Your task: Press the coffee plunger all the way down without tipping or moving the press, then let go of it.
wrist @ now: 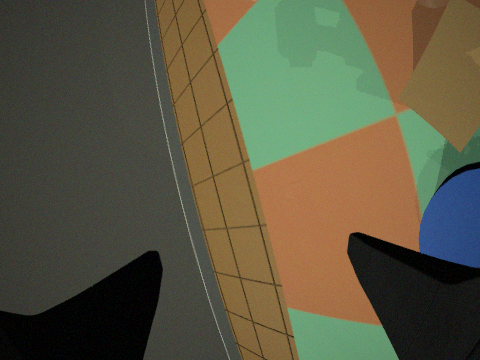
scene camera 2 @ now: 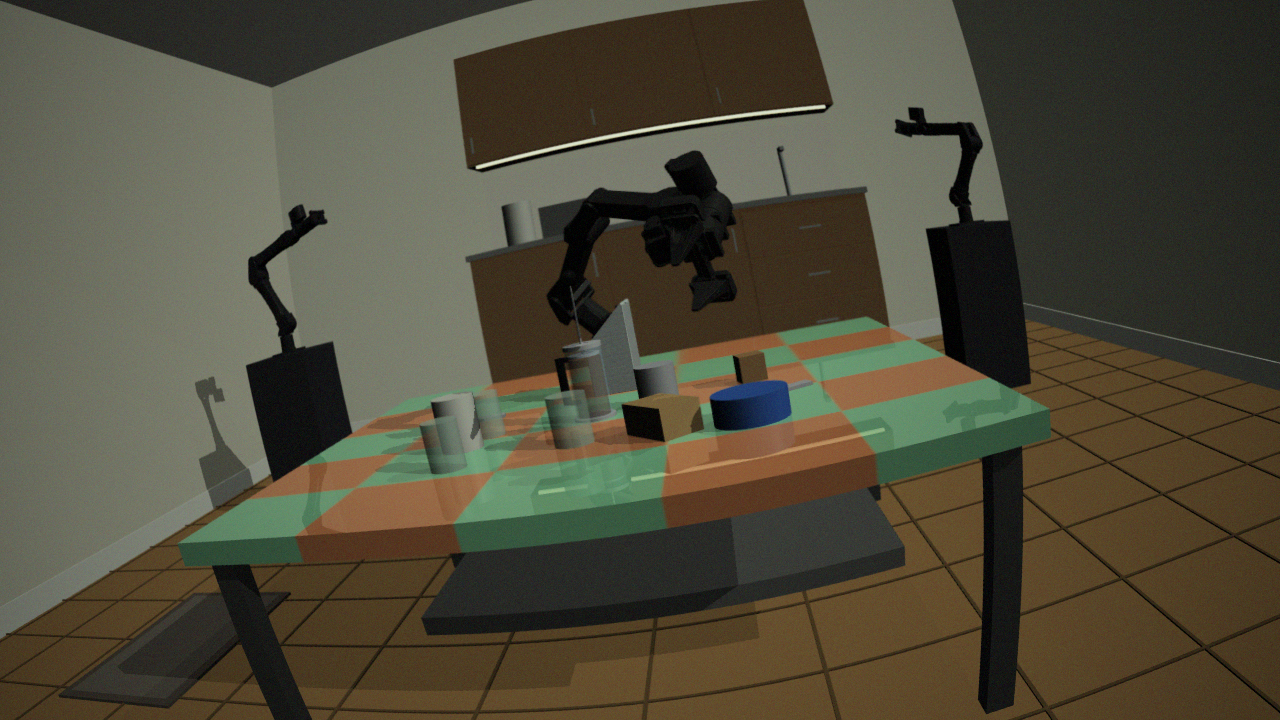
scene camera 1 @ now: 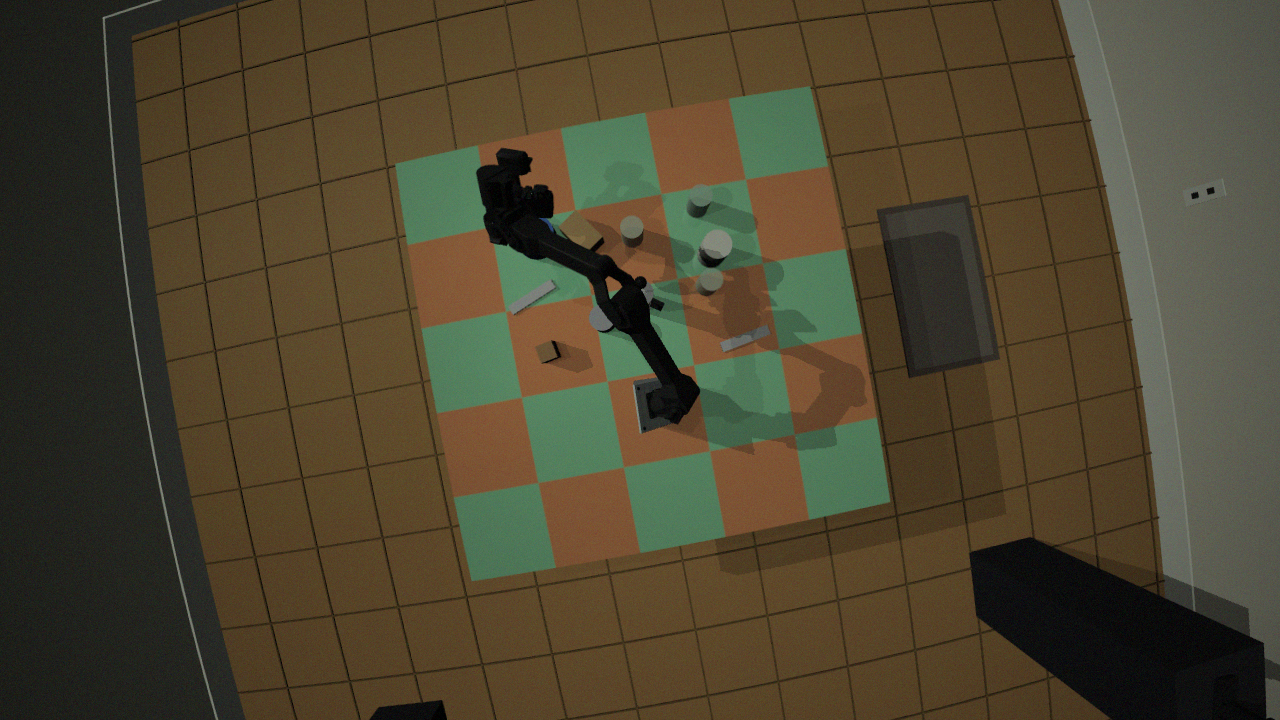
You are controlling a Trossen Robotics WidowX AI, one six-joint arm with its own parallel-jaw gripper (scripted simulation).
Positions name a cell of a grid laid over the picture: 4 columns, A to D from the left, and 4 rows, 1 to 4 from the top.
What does my gripper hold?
Nothing.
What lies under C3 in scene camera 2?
A small brown cube.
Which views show my gripper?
The wrist view, scene camera 2 and scene camera 1: all of them.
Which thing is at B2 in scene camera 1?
My gripper.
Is my gripper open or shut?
Open.
